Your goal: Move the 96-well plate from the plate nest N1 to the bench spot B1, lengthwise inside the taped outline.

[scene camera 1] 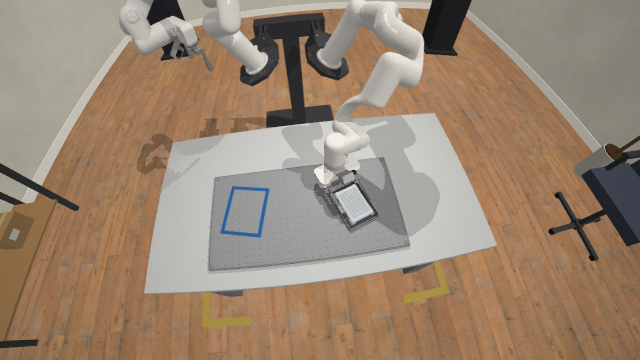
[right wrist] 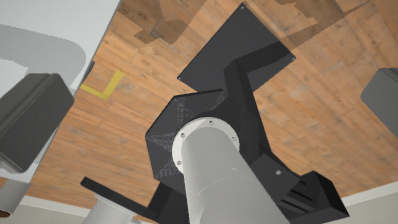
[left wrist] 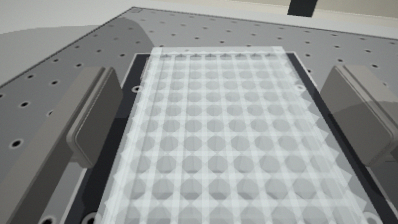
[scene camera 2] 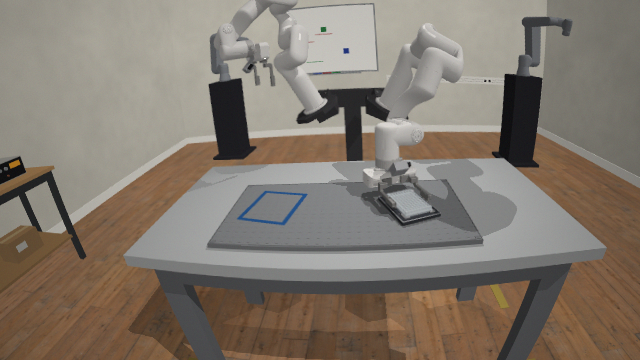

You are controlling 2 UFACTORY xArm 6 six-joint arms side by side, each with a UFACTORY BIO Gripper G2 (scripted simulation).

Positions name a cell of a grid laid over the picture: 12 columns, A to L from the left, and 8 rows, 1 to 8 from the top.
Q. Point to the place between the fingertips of my right gripper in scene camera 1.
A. D2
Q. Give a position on a white 96-well plate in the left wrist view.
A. G5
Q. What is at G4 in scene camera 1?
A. My left gripper.
